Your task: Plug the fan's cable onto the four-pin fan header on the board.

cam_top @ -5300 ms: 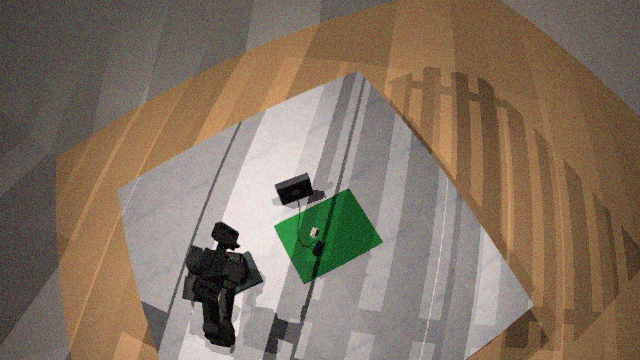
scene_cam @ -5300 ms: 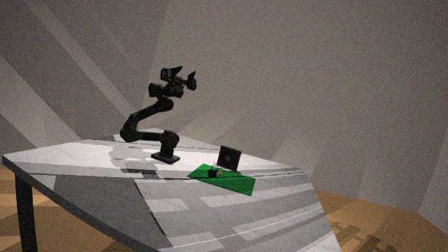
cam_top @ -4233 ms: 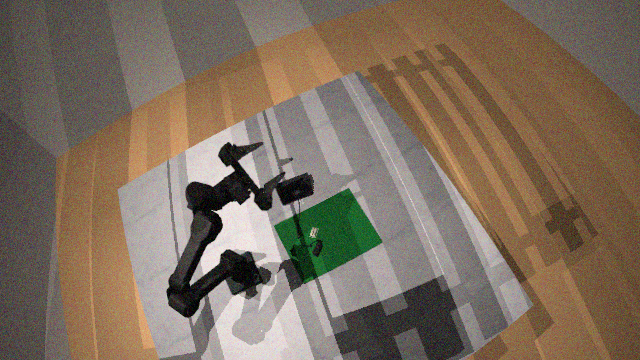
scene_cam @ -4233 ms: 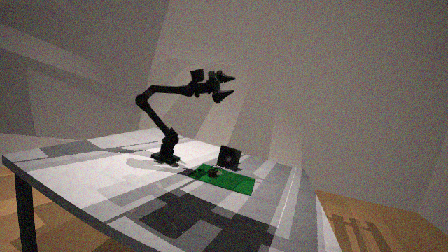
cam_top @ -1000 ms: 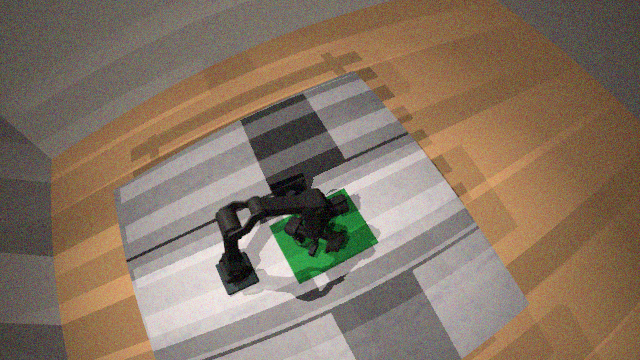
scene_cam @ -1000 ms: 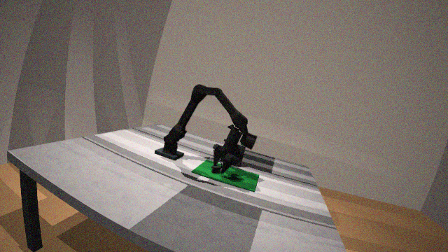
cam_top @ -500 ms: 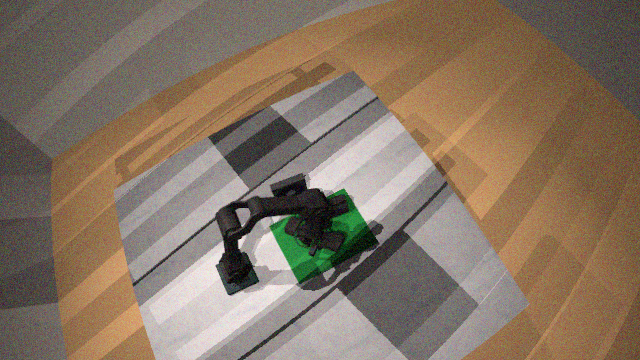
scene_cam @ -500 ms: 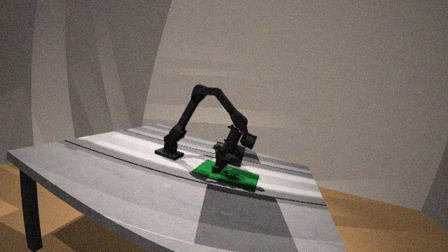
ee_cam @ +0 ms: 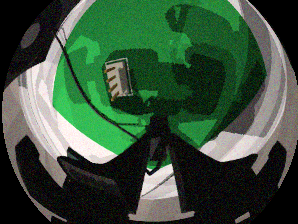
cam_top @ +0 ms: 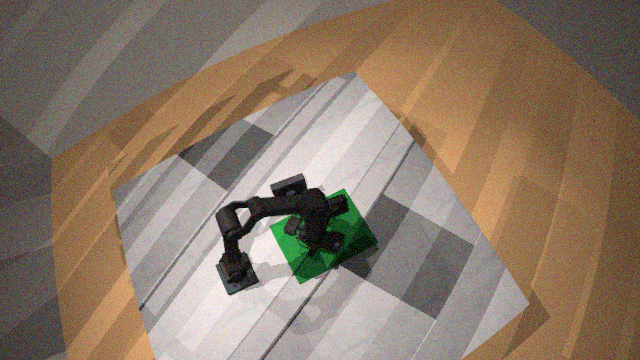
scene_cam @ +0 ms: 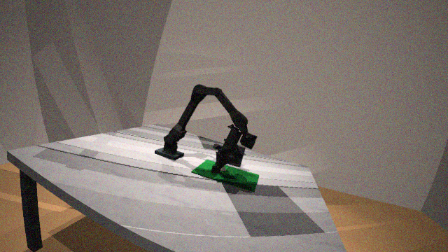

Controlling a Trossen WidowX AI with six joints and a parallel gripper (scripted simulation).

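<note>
The green board lies 5 cm ahead of my gripper tip, 4 cm below it and 3 cm to the left of it. From my gripper tip the other things lie so: dark plug (1 cm to the right, 1 cm behind); black fan (21 cm to the left, 4 cm ahead, 3 cm above).
</note>
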